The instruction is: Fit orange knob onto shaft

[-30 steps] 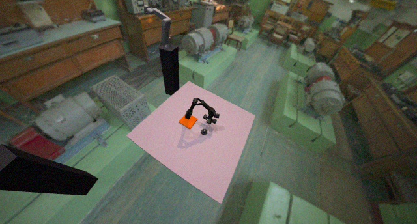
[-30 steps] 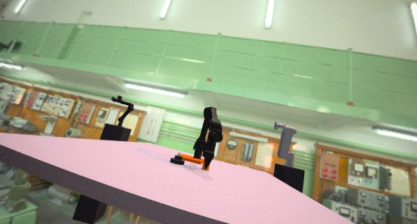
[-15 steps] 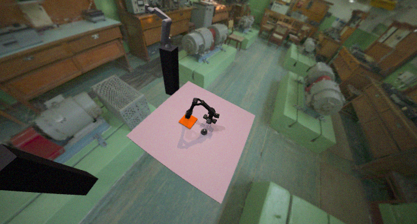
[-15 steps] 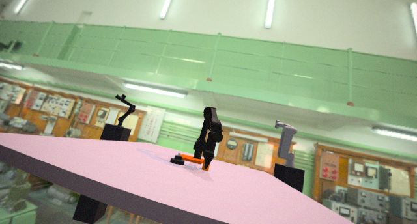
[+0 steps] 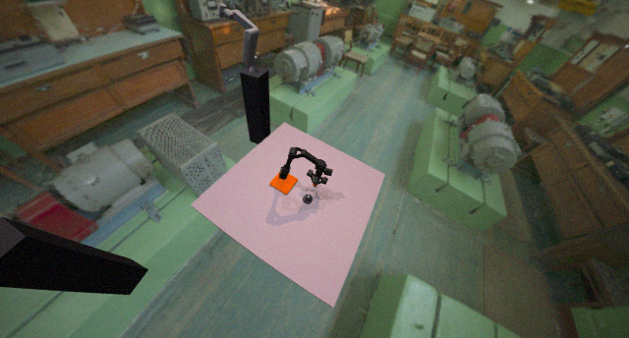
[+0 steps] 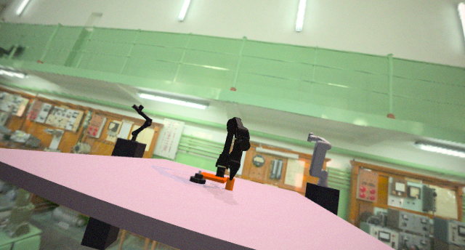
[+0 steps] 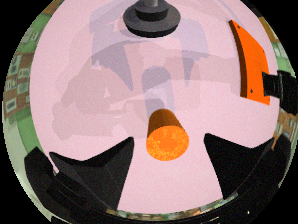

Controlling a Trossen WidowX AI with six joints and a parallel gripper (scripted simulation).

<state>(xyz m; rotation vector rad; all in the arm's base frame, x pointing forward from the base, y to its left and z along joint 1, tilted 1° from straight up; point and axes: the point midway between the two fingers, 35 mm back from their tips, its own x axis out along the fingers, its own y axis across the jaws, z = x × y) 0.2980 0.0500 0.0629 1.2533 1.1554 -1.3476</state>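
Now: the orange knob 10 mm below my gripper tip. Also, from my gripper tip: round pedestal (10 mm behind, 170 mm to the right, 20 mm below).
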